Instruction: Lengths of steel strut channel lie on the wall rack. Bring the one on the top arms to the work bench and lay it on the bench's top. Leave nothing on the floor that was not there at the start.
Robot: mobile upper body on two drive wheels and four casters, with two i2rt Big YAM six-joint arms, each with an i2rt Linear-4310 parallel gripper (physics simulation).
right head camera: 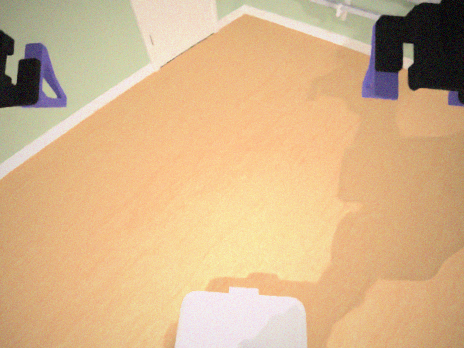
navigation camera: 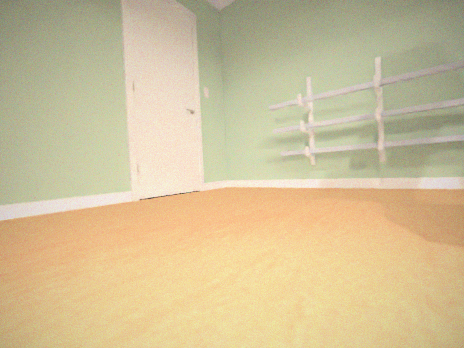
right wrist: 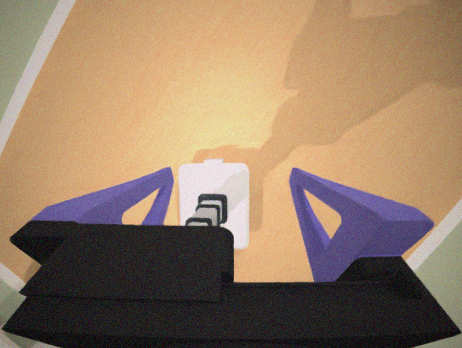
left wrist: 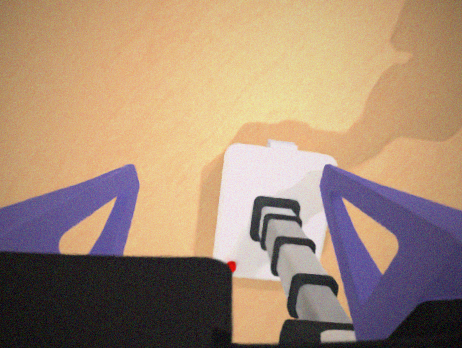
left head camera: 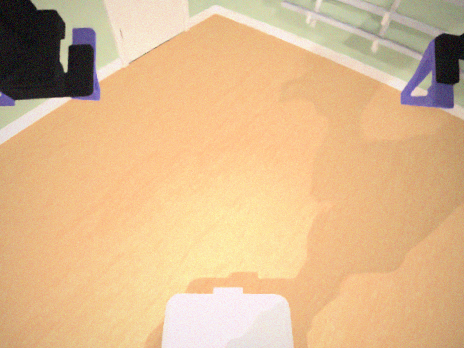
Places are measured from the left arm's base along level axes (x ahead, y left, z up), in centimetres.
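Pixels of known places: left gripper, fingertip midpoint: [right head camera: 30, 105] [left wrist: 229, 174] [left head camera: 56, 97]; right gripper, fingertip midpoint: [right head camera: 406, 95] [right wrist: 231, 174] [left head camera: 436, 103].
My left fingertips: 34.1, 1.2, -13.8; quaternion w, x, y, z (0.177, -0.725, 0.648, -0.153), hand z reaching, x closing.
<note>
Behind a point stands the place of what it marks, as x, y, z.
The wall rack [navigation camera: 381, 132] @(230.3, -150.6, -91.4) [left head camera: 385, 22] @(209.4, -136.4, -81.6) is on the green wall at the right in the navigation camera and the upper right in the left head camera. It bears three pale strut channels in the navigation camera: the top one [navigation camera: 345, 91] @(223.9, -117.5, -55.9), the middle one [navigation camera: 345, 120] @(229.6, -119.2, -79.4) and the bottom one [navigation camera: 345, 148] @(239.7, -123.0, -103.2). Their right ends are cut off by the picture edge. My left gripper [left wrist: 229, 174] @(34.1, 1.2, -13.8) [left head camera: 47, 99] @(34.1, 1.2, -13.8) is open and empty. My right gripper [right wrist: 231, 174] @(34.8, -43.9, -13.1) [right head camera: 418, 97] @(34.8, -43.9, -13.1) is open and empty. Both are away from the rack, above the floor. The work bench does not show.
A white door [navigation camera: 162, 100] @(255.4, 50.2, -43.8) [left head camera: 150, 25] @(256.6, 49.2, -117.9) [right head camera: 177, 30] @(254.6, 50.6, -117.2) stands left of the room corner. White baseboard [navigation camera: 70, 203] @(187.9, 99.9, -136.0) runs along the walls. My white base [left head camera: 227, 320] @(21.6, -22.1, -115.0) [right head camera: 242, 320] @(21.7, -23.0, -115.0) [left wrist: 240, 175] @(18.7, -4.5, -115.0) [right wrist: 190, 172] @(26.2, -6.5, -115.0) is below, on the wooden floor [navigation camera: 225, 275] @(81.6, -19.0, -141.0). Shadows lie at the right.
</note>
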